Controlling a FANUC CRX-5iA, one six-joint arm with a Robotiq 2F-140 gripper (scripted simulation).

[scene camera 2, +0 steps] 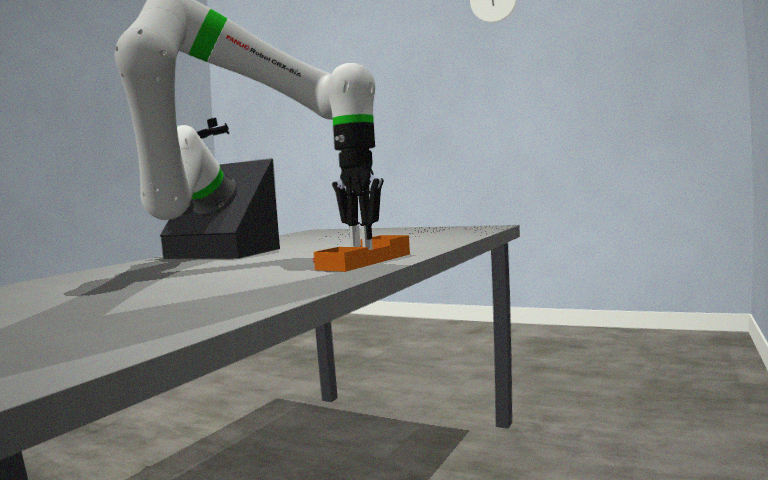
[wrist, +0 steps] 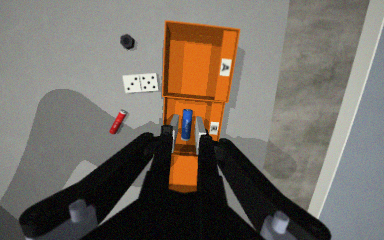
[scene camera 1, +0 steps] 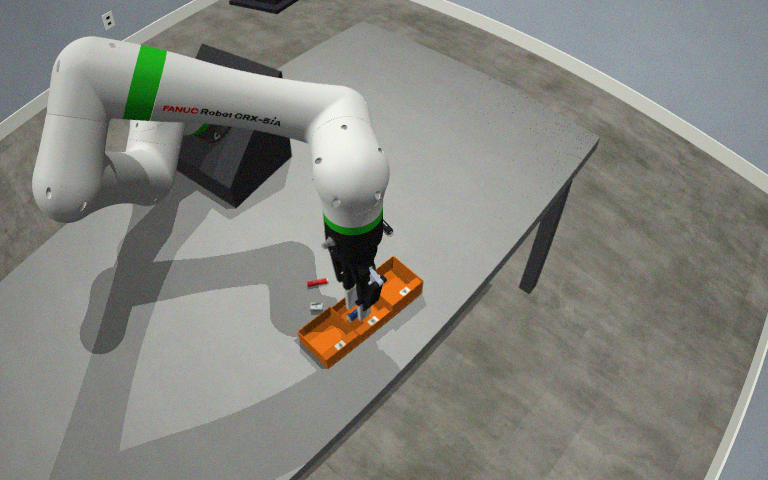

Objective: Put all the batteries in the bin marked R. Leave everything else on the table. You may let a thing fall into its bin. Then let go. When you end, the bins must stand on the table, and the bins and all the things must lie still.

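Note:
In the wrist view I can see my gripper. Scene camera 1 shows my gripper too, and an orange bin is there to be seen in the pictures along with it.

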